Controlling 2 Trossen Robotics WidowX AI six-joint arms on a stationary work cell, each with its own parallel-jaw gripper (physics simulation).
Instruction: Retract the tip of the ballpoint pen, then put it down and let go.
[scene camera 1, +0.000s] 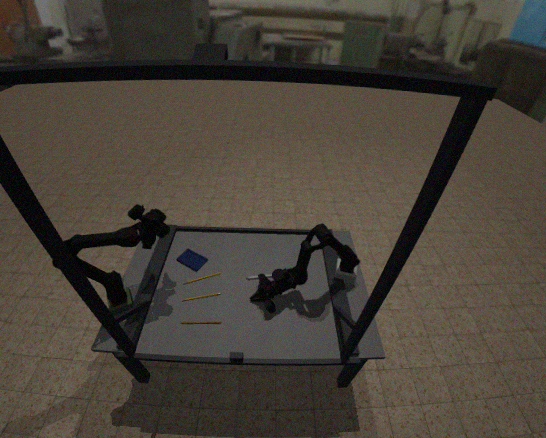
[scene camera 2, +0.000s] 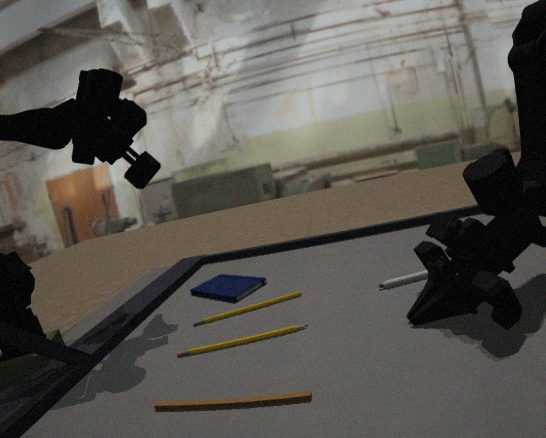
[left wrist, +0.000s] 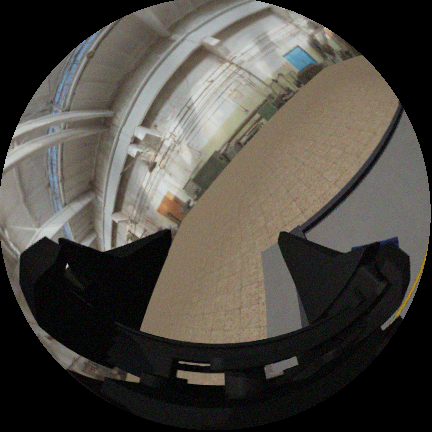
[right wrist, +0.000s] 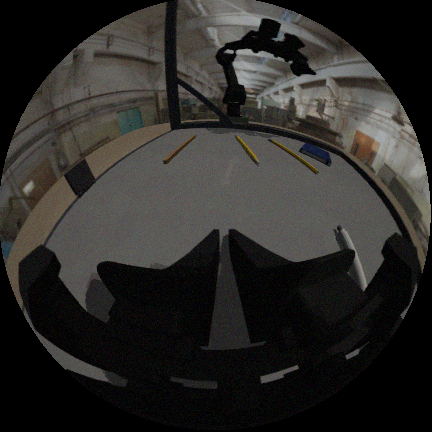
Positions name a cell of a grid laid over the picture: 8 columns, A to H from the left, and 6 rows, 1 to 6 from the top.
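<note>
Open and holding nothing, my left gripper (scene camera 2: B3) is visible to me also at (left wrist: E4) and at (right wrist: F1). I see my right gripper (scene camera 2: G5) as well, and the right wrist view shows that gripper (right wrist: E4) too. Then there is a dark frame post (scene camera 1: G2) in the scene.
</note>
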